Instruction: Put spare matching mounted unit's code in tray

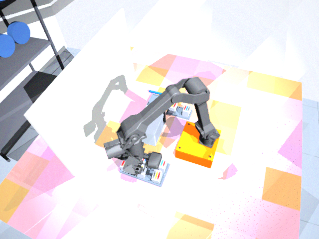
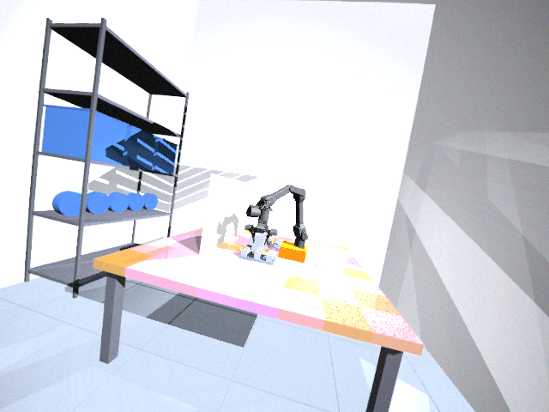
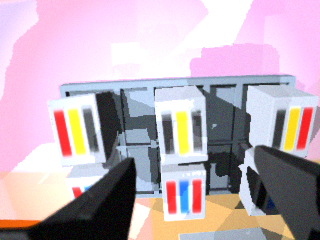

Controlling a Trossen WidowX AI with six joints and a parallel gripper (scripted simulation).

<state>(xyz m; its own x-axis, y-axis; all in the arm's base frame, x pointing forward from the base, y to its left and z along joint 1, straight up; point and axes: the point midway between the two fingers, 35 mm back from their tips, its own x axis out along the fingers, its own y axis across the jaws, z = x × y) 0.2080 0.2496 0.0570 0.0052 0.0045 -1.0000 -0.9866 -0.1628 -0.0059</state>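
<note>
My gripper tip is now 50 mm above the spare block. Round my gripper tip: white mounted unit: 220 mm to the right, 70 mm ahead, 40 mm below; white upright panel: 320 mm ahead, 200 mm to the right, 130 mm above; shallow grey tray: 400 mm to the right, 140 mm ahead, 90 mm below.
</note>
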